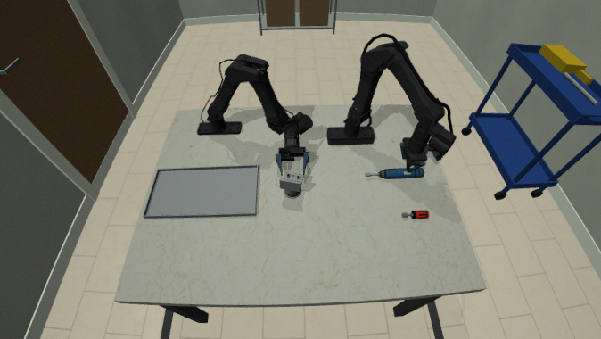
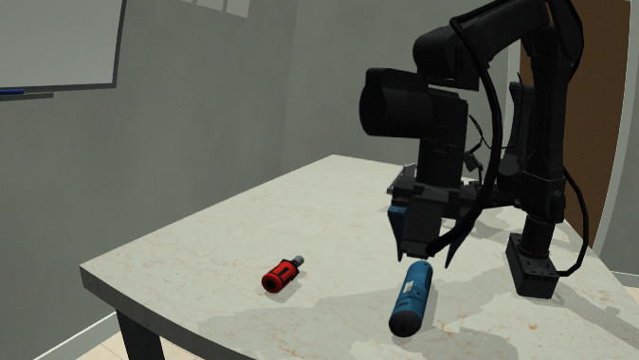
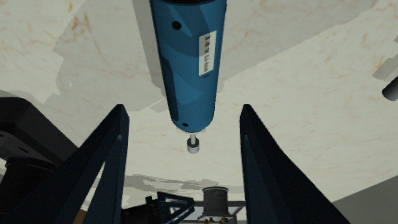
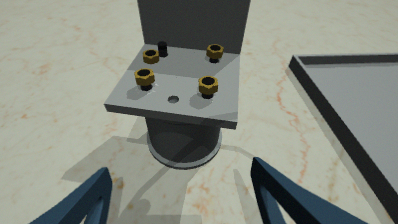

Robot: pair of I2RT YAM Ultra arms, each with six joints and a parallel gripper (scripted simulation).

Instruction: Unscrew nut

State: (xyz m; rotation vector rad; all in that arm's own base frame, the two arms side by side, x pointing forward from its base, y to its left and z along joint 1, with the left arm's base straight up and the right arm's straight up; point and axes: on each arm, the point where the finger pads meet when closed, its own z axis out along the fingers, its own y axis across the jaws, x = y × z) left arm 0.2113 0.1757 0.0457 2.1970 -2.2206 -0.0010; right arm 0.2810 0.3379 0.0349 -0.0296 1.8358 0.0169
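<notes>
Right now the joint module is 60 mm ahead of my right hand and 10 mm to the left of it. Round my right hand: grey bracket 60 mm ahead, 10 mm to the left, 40 mm above; then red-handled hand driver 120 mm ahead, 460 mm to the left, 20 mm below; then shallow grey tray 100 mm ahead, 330 mm to the right, 30 mm below.
</notes>
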